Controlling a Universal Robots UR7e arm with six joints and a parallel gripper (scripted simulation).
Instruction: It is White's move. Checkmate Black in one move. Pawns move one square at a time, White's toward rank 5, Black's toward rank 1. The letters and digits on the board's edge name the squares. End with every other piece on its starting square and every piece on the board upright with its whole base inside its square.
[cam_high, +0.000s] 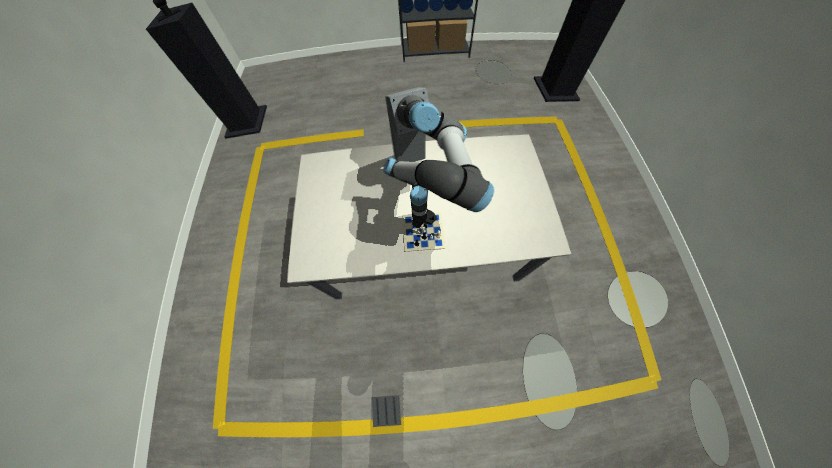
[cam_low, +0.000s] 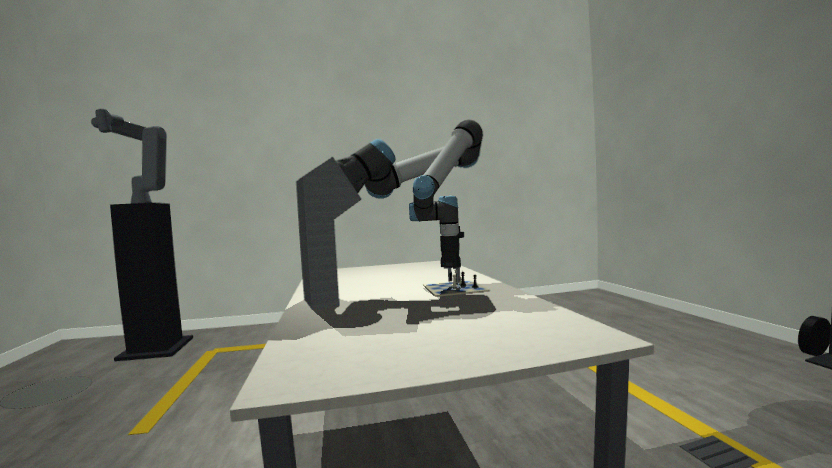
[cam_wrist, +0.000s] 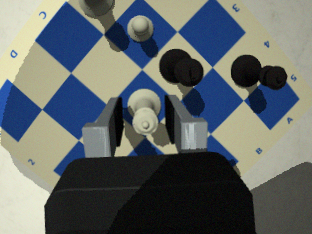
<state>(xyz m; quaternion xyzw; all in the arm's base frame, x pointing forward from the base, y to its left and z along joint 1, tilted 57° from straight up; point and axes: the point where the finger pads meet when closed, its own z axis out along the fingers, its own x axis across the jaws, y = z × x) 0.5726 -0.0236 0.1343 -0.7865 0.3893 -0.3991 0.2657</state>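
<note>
My gripper is now 1 cm above the white piece. The rest, counted from my hand: black piece 7 cm ahead, 4 cm to the right, 1 cm below; chessboard 4 cm below; white pawn 4 cm ahead, 4 cm to the left, 3 cm below.
</note>
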